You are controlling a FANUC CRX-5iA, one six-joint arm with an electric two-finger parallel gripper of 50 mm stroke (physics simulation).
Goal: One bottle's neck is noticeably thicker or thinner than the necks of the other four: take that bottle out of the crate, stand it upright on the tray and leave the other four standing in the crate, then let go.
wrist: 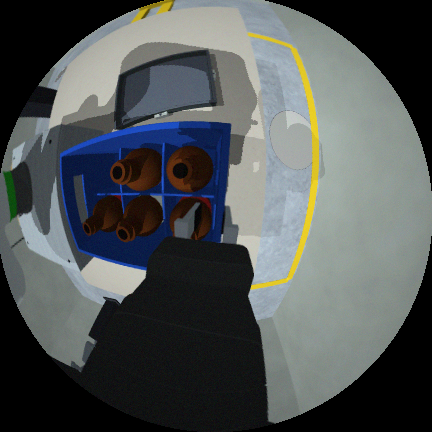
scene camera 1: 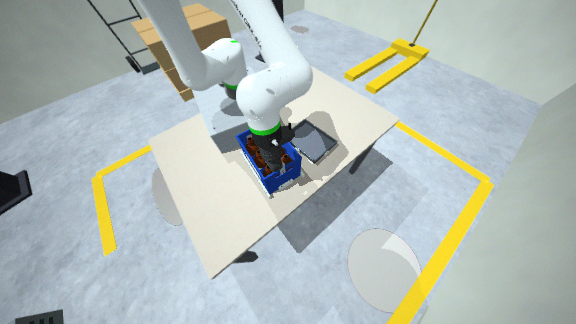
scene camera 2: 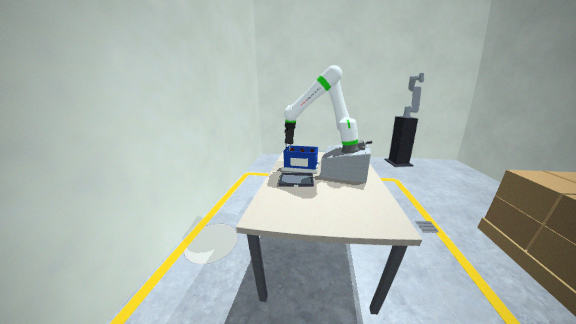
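Seen in the pictures: gripper, fingertip midpoint: [wrist: 211, 212] [scene camera 1: 280, 170] [scene camera 2: 287, 150]; arm's base, link origin: [scene camera 2: 350, 150].
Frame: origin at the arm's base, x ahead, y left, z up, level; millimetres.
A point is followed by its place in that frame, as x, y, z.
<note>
A blue crate [scene camera 1: 286, 183] @(524, -205, -174) [scene camera 2: 314, 161] @(285, -45, -102) [wrist: 150, 133] @(457, -100, -43) holds five brown bottles. In the wrist view two stand in the row nearer the tray, a middle one [wrist: 148, 170] @(425, -137, -83) and a right one [wrist: 204, 172] @(504, -162, -82). In the other row stand a left one [wrist: 108, 212] @(313, -180, -86), a middle one [wrist: 145, 215] @(397, -202, -82) and a right one [wrist: 179, 211] @(454, -209, -85). My gripper [scene camera 1: 278, 171] @(503, -210, -55) [scene camera 2: 289, 145] @(503, -210, -55) [wrist: 211, 212] @(503, -210, -55) points down and is shut on that last bottle, still in its corner compartment; my finger and housing hide most of its neck. The dark tray [scene camera 1: 312, 142] @(464, 93, -197) [scene camera 2: 296, 180] @(443, 103, -197) [wrist: 185, 87] @(499, 56, -197) lies beside the crate with nothing on it.
The crate and tray are close together on the beige table [scene camera 1: 200, 200] @(252, -534, -202) [scene camera 2: 340, 210] @(213, 494, -203). The crate's raised walls and dividers surround the bottles. The grey robot base [scene camera 2: 345, 167] @(73, 112, -98) stands beside the crate. Cardboard boxes [scene camera 1: 210, 35] [scene camera 2: 537, 210] are beyond the table.
</note>
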